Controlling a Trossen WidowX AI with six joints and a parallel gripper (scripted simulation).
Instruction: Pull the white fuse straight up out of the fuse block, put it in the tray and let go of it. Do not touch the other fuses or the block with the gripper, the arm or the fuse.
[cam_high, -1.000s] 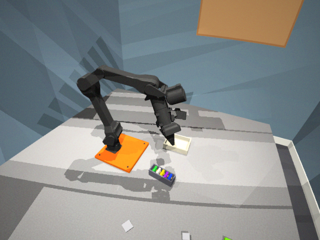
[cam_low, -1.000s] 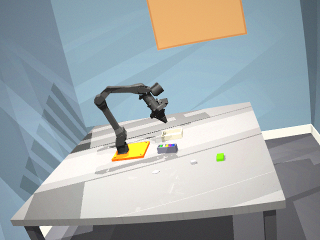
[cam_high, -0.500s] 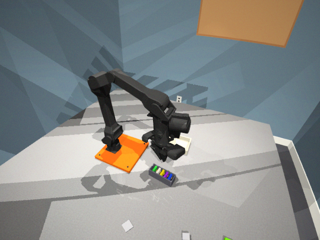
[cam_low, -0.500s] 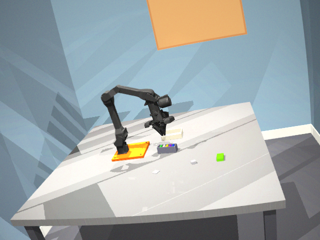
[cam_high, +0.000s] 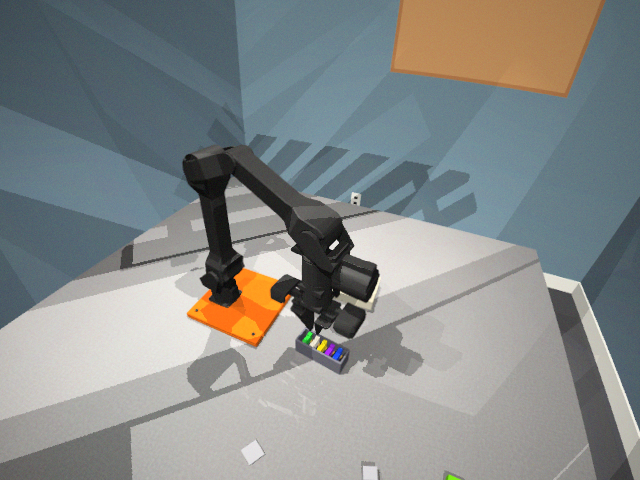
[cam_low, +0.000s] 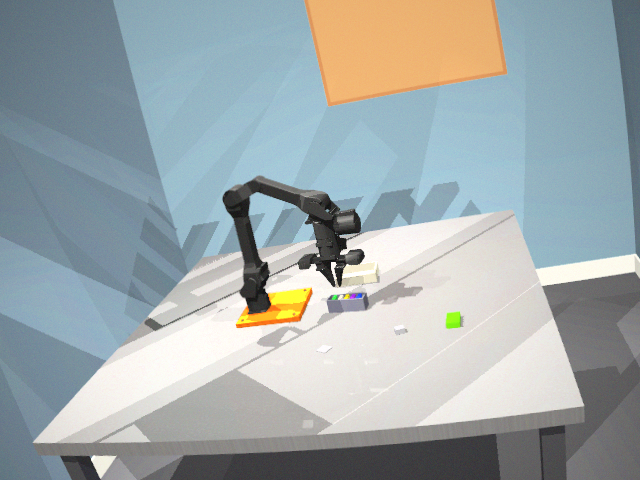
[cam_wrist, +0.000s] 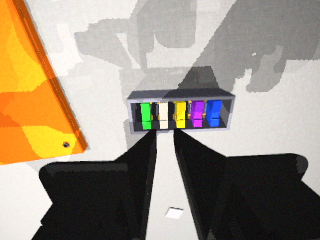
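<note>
Now: the white fuse 50 mm below my gripper tip. Also, from my gripper tip: cream tray (10 mm ahead, 220 mm to the left, 70 mm below); green fuse (20 mm behind, 50 mm below); yellow fuse (20 mm ahead, 50 mm below).
</note>
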